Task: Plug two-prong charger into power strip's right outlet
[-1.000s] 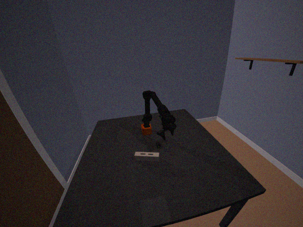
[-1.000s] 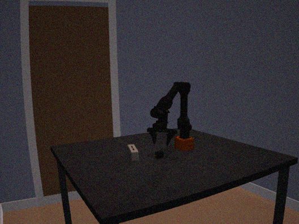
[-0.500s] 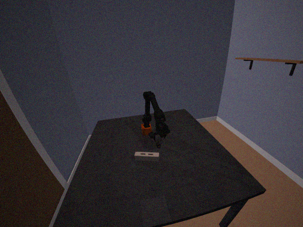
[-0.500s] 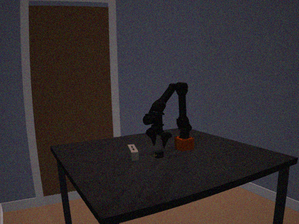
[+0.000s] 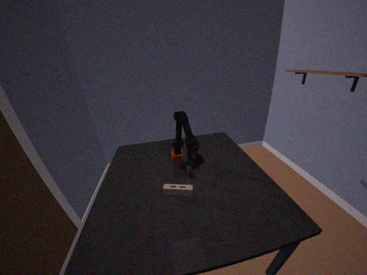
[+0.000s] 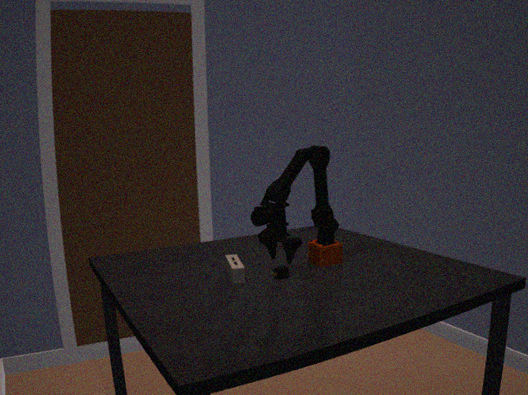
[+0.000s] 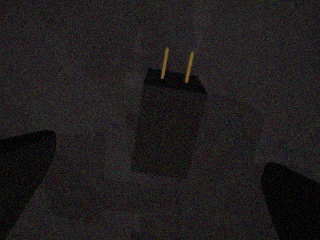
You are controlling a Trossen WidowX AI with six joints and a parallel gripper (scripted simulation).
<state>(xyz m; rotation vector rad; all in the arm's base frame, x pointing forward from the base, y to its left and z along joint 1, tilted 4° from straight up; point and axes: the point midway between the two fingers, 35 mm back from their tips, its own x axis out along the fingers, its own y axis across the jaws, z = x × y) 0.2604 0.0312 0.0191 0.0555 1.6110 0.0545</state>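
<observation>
Right now my gripper tip is 20 mm short of the two-prong charger and 40 mm above it.
</observation>
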